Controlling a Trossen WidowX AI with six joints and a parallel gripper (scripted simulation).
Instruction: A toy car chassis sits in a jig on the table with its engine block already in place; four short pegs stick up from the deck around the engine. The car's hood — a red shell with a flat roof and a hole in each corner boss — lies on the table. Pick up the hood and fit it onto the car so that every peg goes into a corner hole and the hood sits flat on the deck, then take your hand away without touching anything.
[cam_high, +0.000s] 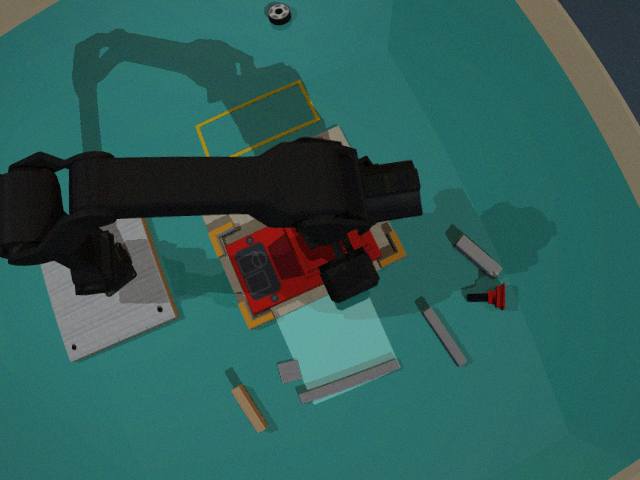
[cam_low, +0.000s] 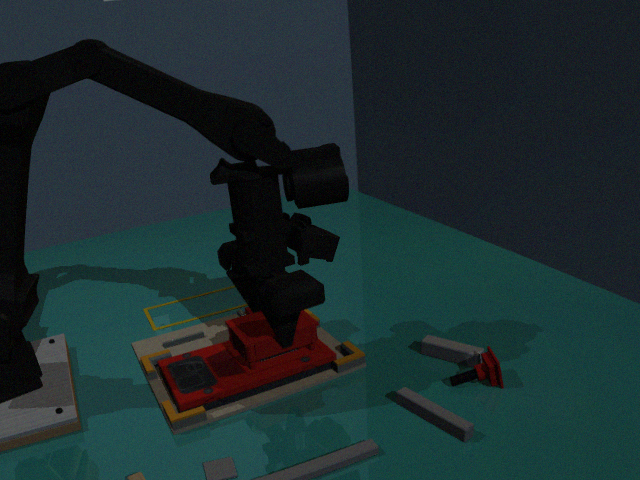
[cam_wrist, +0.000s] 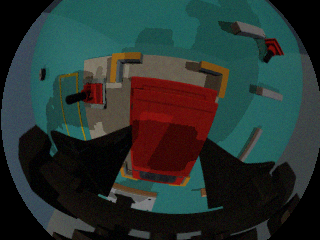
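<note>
Now: the red hood 1 cm above my gripper tip. From my gripper tip the other things lie so: grey engine block: 2 cm below, 1 cm to the left; then long grey bar: 18 cm to the right, 10 cm behind, 4 cm below; then red knob: 21 cm to the right, 15 cm ahead, 3 cm below.
</note>
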